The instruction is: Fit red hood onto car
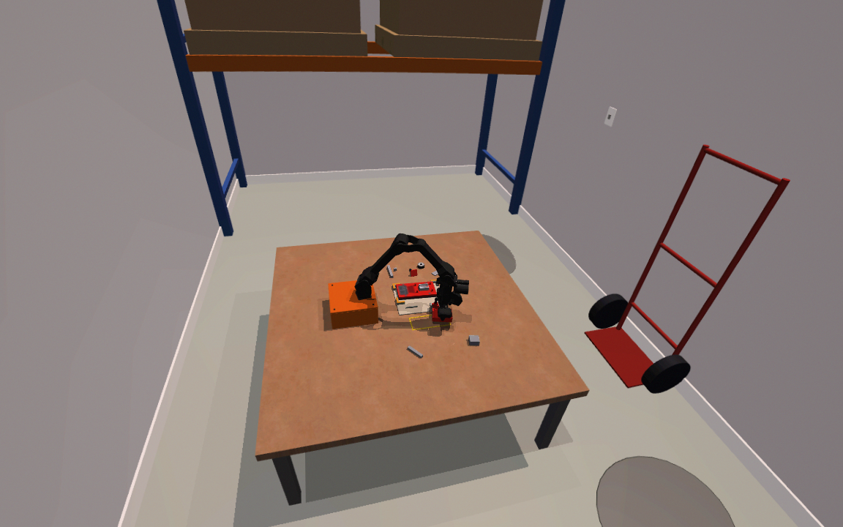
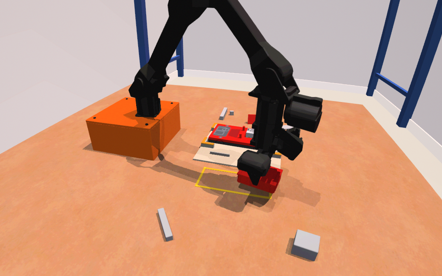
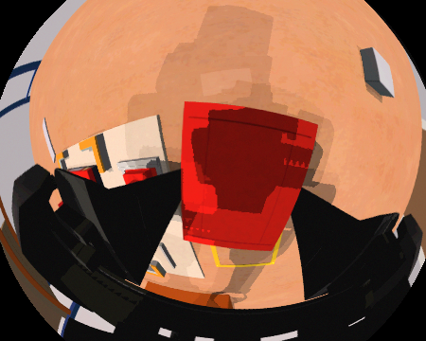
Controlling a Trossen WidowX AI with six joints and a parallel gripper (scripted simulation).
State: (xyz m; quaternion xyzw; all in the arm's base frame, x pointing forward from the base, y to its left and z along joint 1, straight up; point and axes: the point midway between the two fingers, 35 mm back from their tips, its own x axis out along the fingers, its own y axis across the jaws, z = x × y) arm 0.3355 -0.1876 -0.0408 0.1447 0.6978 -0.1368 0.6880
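Right now the grey engine block is 23 cm to the left of my gripper tip. The rest, counted from my gripper tip: black wheel 7 cm ahead, 44 cm to the left, 2 cm below; then red hood 1 cm above; then cream jig 3 cm behind, 20 cm to the left, 2 cm below.
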